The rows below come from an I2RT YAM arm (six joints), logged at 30 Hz.
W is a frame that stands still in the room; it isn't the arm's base.
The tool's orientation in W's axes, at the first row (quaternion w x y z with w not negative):
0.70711 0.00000 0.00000 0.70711
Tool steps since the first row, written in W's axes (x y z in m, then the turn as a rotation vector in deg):
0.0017 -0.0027 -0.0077 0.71 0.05 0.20
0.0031 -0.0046 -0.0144 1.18 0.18 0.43
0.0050 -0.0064 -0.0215 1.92 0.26 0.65
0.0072 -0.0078 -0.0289 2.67 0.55 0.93
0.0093 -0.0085 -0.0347 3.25 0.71 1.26
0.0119 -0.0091 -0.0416 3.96 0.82 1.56
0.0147 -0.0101 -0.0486 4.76 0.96 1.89
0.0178 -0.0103 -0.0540 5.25 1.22 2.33
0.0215 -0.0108 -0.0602 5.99 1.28 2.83
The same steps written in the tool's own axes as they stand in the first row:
-0.0027 -0.0017 -0.0077 0.05 -0.71 0.20
-0.0046 -0.0031 -0.0144 0.18 -1.18 0.43
-0.0064 -0.0050 -0.0215 0.26 -1.92 0.65
-0.0078 -0.0072 -0.0289 0.55 -2.67 0.93
-0.0085 -0.0093 -0.0347 0.71 -3.25 1.26
-0.0091 -0.0119 -0.0416 0.82 -3.96 1.56
-0.0101 -0.0147 -0.0486 0.96 -4.76 1.89
-0.0103 -0.0178 -0.0540 1.22 -5.25 2.33
-0.0108 -0.0215 -0.0602 1.28 -5.99 2.83

